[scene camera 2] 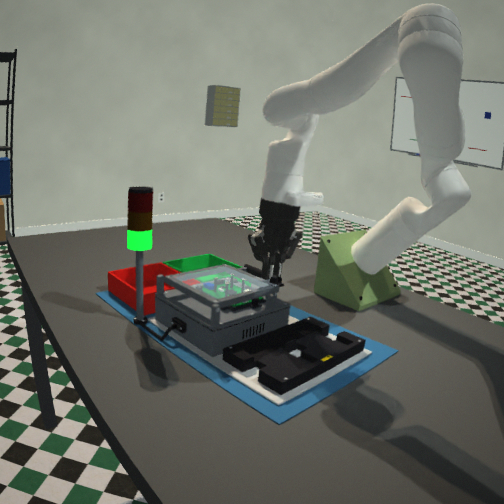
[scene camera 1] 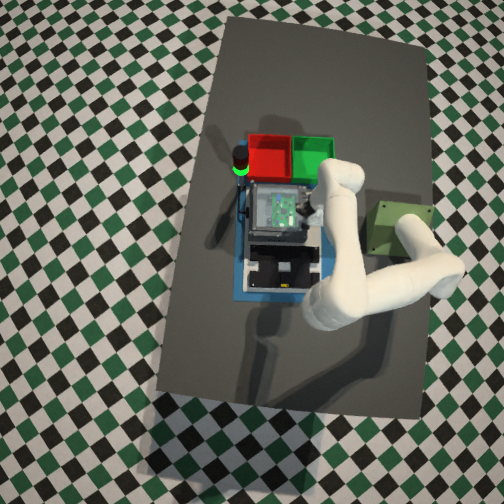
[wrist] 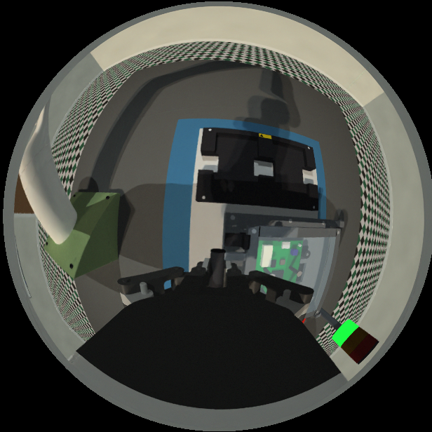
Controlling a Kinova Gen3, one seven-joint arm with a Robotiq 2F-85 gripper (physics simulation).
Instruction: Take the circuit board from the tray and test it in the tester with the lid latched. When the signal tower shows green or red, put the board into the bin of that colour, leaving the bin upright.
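Note:
The green circuit board [scene camera 1: 283, 215] [scene camera 2: 220, 286] [wrist: 280, 260] lies in the grey tester [scene camera 2: 225, 327] under its clear lid [scene camera 1: 262, 207] [wrist: 321, 260], which is down. Whether the latch is fastened I cannot tell. My gripper [scene camera 1: 303, 207] [scene camera 2: 273, 280] [wrist: 216, 265] is at the lid's robot-side edge, shut on the dark lid handle [wrist: 217, 257]; the fingertips partly hide it. The signal tower [scene camera 1: 240, 160] [scene camera 2: 140, 222] [wrist: 354, 341] shows green. The red bin [scene camera 1: 270, 157] [scene camera 2: 119, 289] and green bin [scene camera 1: 311, 154] [scene camera 2: 202, 261] stand upright side by side beyond the tester.
The black tray [scene camera 1: 267, 278] [scene camera 2: 280, 376] [wrist: 240, 190] lies beside the tester, on the near side in scene camera 2, with no board in it. A blue mat [scene camera 1: 239, 285] [scene camera 2: 284, 415] [wrist: 177, 200] lies under both. The green arm base [scene camera 1: 385, 225] [scene camera 2: 340, 270] [wrist: 102, 230] stands off to the side.

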